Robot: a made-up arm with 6 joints. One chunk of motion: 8 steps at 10 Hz.
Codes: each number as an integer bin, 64 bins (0 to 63) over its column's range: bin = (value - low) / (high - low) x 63, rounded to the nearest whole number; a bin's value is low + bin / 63 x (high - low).
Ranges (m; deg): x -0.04..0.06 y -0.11..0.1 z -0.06..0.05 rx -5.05..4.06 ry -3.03..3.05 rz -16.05..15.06
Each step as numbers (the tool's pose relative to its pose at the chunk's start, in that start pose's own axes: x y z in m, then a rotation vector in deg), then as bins.
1 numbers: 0.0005 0.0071 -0.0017 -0.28 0.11 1.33
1 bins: 26 35 33 33 33 35
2 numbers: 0.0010 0.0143 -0.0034 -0.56 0.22 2.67
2 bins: 26 37 32 31 34 38
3 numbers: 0.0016 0.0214 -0.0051 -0.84 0.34 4.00
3 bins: 26 39 31 29 35 41
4 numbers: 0.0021 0.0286 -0.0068 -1.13 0.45 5.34
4 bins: 27 42 30 27 36 43
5 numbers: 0.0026 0.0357 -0.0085 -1.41 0.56 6.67
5 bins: 27 44 29 25 37 46
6 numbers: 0.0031 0.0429 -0.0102 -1.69 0.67 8.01
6 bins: 27 46 29 23 38 49
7 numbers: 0.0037 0.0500 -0.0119 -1.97 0.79 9.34
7 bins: 28 48 28 21 40 51
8 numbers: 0.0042 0.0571 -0.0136 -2.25 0.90 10.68
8 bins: 28 50 27 19 41 54
